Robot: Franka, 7 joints.
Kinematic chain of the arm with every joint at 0, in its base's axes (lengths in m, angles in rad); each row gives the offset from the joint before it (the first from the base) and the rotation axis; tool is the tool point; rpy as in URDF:
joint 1: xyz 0 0 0.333 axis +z
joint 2: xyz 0 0 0 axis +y
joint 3: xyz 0 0 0.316 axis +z
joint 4: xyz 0.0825 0 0 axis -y
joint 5: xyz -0.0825 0 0.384 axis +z
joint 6: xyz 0 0 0 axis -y
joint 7: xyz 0.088 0 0 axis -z
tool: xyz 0 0 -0.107 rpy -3.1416 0 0
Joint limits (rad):
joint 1: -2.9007..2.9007
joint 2: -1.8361..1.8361
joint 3: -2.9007..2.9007
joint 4: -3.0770..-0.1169
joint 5: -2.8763..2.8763
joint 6: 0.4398..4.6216
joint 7: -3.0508..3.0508
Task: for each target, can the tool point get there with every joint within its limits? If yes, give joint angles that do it. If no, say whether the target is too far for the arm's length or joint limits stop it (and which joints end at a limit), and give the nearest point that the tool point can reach.
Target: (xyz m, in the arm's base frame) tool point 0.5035 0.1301 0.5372
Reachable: yes | joints 1.6729 -0.8535 -1.1922 -2.1987 0.8913 2.4475 -0.7179
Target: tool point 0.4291 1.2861 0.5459
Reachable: no: too far | nearest point 0.2682 0.8039 0.4661 | short by 0.515 m
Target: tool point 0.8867 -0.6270 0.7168
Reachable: no: too far | nearest point 0.6604 -0.4670 0.6189 | short by 0.294 m
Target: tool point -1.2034 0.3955 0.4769
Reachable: no: too far | nearest point -0.8098 0.2661 0.4298 | short by 0.417 m
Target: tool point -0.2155 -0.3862 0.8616
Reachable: yes | joints -0.7307 0.1661 -1.2461 -1.3143 -1.9263 0.8143 -0.0247
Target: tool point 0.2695 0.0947 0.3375
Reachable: yes | joints 2.2854 1.4428 -1.4339 -2.6889 -0.4712 1.4233 0.1588
